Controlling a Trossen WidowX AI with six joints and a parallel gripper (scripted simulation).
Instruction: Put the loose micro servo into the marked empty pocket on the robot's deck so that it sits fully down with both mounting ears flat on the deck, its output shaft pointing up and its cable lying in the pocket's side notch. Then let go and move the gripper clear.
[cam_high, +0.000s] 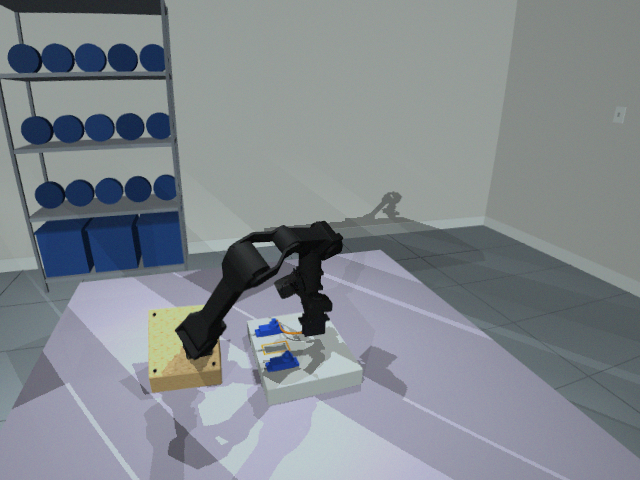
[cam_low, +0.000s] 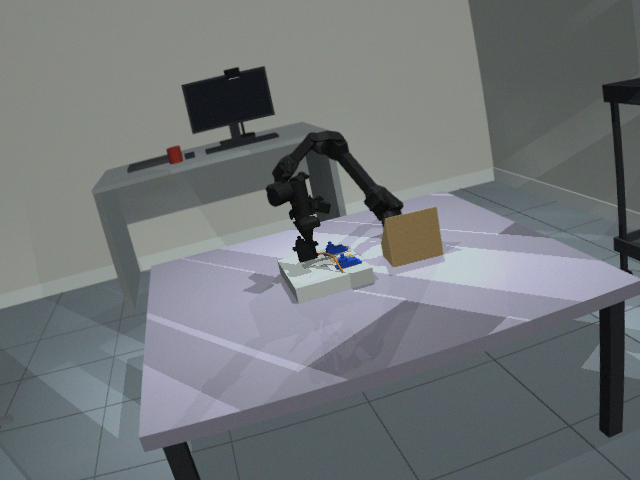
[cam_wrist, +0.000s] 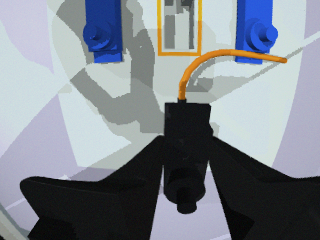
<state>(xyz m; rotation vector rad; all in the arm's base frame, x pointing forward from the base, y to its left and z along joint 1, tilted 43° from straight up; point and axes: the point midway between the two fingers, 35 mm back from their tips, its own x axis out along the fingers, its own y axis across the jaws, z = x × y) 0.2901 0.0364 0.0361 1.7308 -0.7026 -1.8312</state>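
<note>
The deck block is 20 mm ahead of my gripper tip and 100 mm below it.
</note>
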